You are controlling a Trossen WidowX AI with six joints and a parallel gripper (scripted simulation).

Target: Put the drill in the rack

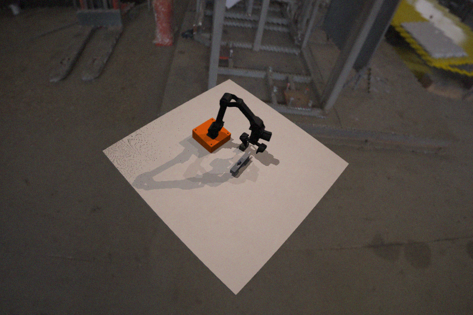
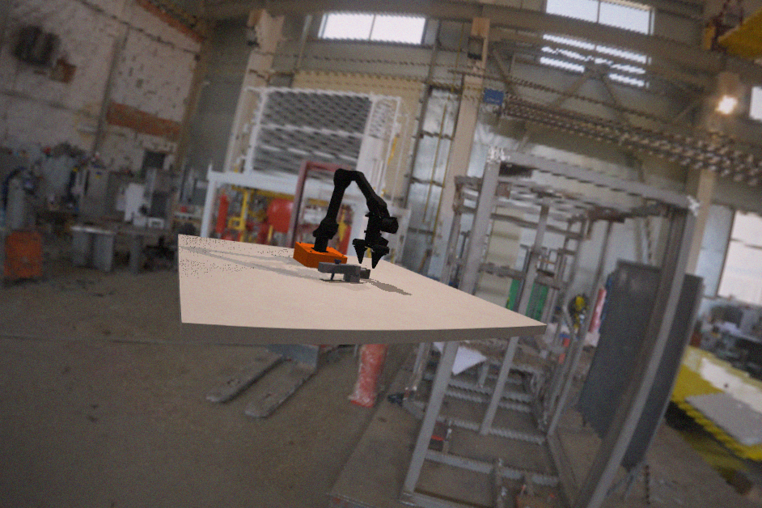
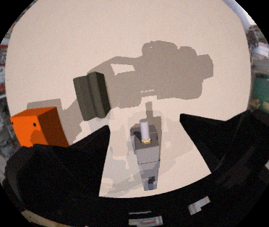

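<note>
Right now my gripper tip is 7 cm to the left of the drill and 2 cm above it. The rest, counted from my gripper tip: dark key 15 cm to the right, 2 cm below.
</note>
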